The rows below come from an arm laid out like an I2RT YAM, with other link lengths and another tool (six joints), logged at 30 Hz.
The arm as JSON. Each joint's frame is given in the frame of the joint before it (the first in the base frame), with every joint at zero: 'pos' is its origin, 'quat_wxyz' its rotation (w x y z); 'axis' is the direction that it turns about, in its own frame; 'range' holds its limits. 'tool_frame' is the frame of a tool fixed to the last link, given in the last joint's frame.
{
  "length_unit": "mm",
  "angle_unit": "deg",
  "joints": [
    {
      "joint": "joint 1",
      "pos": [
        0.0,
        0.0,
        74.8
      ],
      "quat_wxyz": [
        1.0,
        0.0,
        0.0,
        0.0
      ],
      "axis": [
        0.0,
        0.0,
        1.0
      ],
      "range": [
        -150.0,
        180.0
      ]
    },
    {
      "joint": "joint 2",
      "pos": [
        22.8,
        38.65,
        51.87
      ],
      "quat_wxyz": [
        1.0,
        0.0,
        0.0,
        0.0
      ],
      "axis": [
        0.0,
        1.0,
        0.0
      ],
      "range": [
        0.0,
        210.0
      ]
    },
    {
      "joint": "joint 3",
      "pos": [
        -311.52,
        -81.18,
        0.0
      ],
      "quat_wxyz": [
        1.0,
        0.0,
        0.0,
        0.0
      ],
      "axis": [
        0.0,
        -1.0,
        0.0
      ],
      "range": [
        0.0,
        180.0
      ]
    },
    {
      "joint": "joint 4",
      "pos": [
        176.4,
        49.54,
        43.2
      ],
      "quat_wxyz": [
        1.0,
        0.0,
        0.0,
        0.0
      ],
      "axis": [
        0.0,
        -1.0,
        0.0
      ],
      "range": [
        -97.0,
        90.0
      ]
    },
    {
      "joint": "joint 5",
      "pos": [
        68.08,
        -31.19,
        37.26
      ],
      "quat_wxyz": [
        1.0,
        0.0,
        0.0,
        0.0
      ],
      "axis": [
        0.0,
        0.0,
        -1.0
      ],
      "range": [
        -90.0,
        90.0
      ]
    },
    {
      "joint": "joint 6",
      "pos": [
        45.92,
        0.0,
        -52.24
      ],
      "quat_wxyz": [
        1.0,
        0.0,
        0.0,
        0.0
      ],
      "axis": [
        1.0,
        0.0,
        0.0
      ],
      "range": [
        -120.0,
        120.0
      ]
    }
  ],
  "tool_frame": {
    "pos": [
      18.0,
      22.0,
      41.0
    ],
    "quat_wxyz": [
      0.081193,
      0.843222,
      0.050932,
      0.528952
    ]
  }
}
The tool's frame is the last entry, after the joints.
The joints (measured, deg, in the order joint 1, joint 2, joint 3, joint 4, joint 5, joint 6), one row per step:
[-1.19 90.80 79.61 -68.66 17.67 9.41]
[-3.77 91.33 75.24 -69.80 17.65 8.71]
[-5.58 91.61 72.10 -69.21 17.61 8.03]
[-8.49 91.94 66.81 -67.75 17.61 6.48]
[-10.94 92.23 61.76 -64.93 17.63 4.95]
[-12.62 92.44 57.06 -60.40 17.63 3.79]
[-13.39 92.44 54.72 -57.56 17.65 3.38]
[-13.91 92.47 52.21 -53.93 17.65 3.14]
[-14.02 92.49 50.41 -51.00 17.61 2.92]
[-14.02 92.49 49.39 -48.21 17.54 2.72]
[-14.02 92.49 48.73 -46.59 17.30 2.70]
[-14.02 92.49 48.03 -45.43 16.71 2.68]
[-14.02 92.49 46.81 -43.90 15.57 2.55]
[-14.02 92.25 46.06 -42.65 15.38 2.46]
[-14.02 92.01 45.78 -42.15 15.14 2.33]
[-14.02 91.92 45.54 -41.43 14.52 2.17]
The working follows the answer.
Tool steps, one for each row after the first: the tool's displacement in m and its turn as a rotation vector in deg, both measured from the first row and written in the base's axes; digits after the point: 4 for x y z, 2 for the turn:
[-0.0126 -0.0104 -0.0205 0.21 6.25 -1.91]
[-0.0200 -0.0171 -0.0333 0.48 9.28 -3.06]
[-0.0338 -0.0265 -0.0532 1.06 13.88 -4.47]
[-0.0452 -0.0333 -0.0708 1.65 16.82 -5.42]
[-0.0523 -0.0376 -0.0859 1.96 17.52 -5.97]
[-0.0550 -0.0398 -0.0927 1.97 17.14 -6.34]
[-0.0564 -0.0413 -0.0997 1.84 16.13 -6.65]
[-0.0564 -0.0415 -0.1045 1.69 15.09 -6.56]
[-0.0539 -0.0419 -0.1067 1.42 13.40 -6.39]
[-0.0526 -0.0419 -0.1081 1.48 12.42 -6.36]
[-0.0525 -0.0412 -0.1098 1.97 11.86 -6.28]
[-0.0534 -0.0395 -0.1130 3.02 11.38 -6.03]
[-0.0538 -0.0391 -0.1139 3.06 10.64 -5.92]
[-0.0541 -0.0387 -0.1138 3.19 10.18 -5.77]
[-0.0533 -0.0380 -0.1138 3.68 9.55 -5.53]

Tool pose at each row, in the base's axes (x y z in m, rotation vector in deg; rounded; the steps above come from the unrounded poses):
[0.2601 -0.0347 0.3200 161.11 -7.33 -22.76]
[0.2474 -0.0451 0.2994 159.70 -8.64 -31.96]
[0.2400 -0.0518 0.2867 159.01 -9.56 -36.49]
[0.2263 -0.0612 0.2667 157.90 -10.42 -43.30]
[0.2148 -0.0680 0.2492 157.25 -11.01 -47.72]
[0.2078 -0.0723 0.2341 157.24 -11.59 -48.89]
[0.2051 -0.0745 0.2273 157.40 -12.21 -48.47]
[0.2037 -0.0760 0.2203 157.70 -12.89 -47.12]
[0.2036 -0.0762 0.2155 157.98 -13.02 -45.64]
[0.2062 -0.0766 0.2133 158.40 -13.20 -43.19]
[0.2074 -0.0766 0.2119 158.83 -13.37 -41.85]
[0.2076 -0.0759 0.2102 159.51 -13.32 -41.19]
[0.2066 -0.0742 0.2070 160.71 -12.93 -40.73]
[0.2062 -0.0738 0.2061 161.02 -12.94 -39.68]
[0.2060 -0.0734 0.2062 161.32 -12.80 -39.04]
[0.2067 -0.0727 0.2062 162.01 -12.54 -38.22]

